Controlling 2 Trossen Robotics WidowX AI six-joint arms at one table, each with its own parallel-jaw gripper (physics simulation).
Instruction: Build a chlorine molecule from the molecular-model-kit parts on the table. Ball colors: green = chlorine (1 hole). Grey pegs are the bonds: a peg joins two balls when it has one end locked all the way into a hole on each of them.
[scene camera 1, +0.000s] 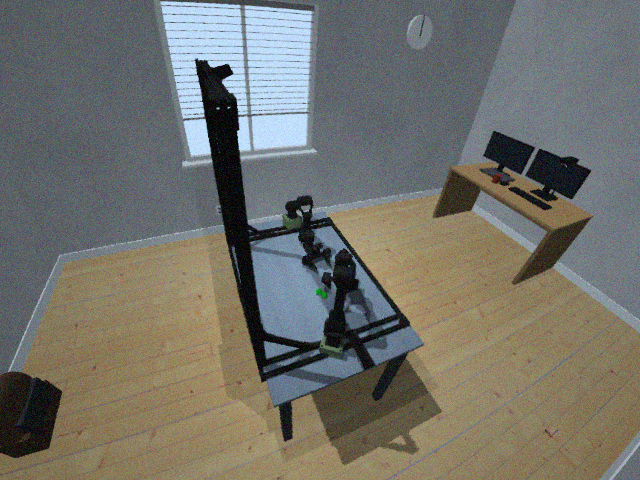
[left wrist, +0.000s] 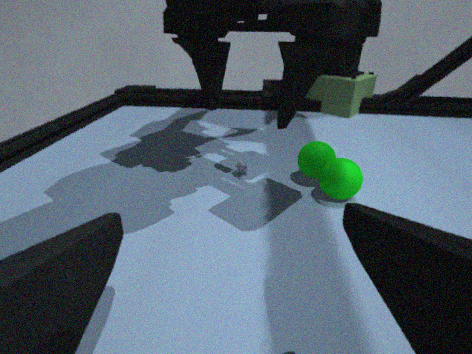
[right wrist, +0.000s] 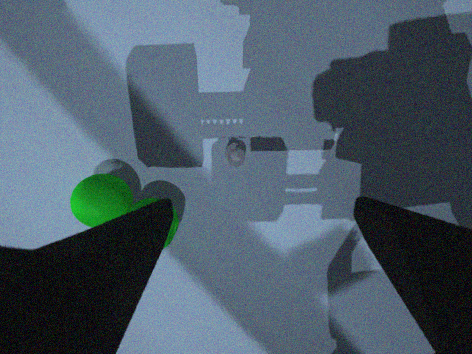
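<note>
Two green balls (scene camera 1: 321, 293) (left wrist: 341, 178) (right wrist: 101, 200) rest close together on the table; one is partly behind a right finger in the right wrist view. Whether they touch or a peg joins them cannot be told. A small grey peg (left wrist: 240, 170) (right wrist: 236, 151) lies apart from them in the arms' shadow and looks nearly end-on in the right wrist view. My right gripper (left wrist: 243, 118) (right wrist: 261, 206) is open and empty above the table, with the peg between its fingers in its own view but beyond the tips. My left gripper (scene camera 1: 323, 265) (left wrist: 234, 218) is open and empty, facing the balls and peg.
The table (scene camera 1: 279, 304) has a black frame around its working area. A tall black post (scene camera 1: 227, 180) stands at its left side in scene camera 1. The right arm's green base (scene camera 1: 331, 346) (left wrist: 342, 95) stands at the table's near end. The two arms reach close to each other.
</note>
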